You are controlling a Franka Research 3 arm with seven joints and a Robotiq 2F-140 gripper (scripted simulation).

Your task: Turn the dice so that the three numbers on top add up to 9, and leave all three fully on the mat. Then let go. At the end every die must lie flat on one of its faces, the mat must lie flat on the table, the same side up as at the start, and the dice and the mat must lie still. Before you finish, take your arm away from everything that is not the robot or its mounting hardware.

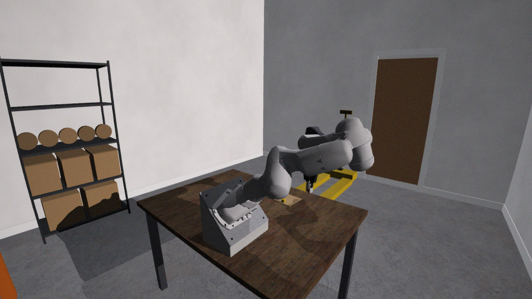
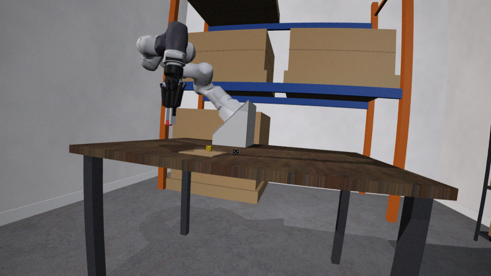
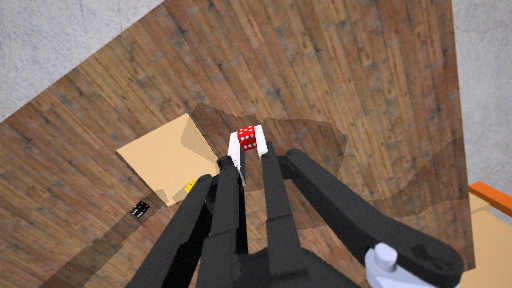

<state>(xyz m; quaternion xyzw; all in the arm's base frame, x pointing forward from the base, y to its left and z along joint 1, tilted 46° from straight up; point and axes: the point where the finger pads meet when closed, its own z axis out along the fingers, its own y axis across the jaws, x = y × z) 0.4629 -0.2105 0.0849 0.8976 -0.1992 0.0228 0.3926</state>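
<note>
My hand is 30 mm above the red die. The rest, counted from my hand: yellow die (160 mm to the left, 120 mm below, 40 mm behind); black die (280 mm to the left, 130 mm below, 10 mm behind); tan mat (150 mm to the left, 130 mm below, 10 mm ahead).
</note>
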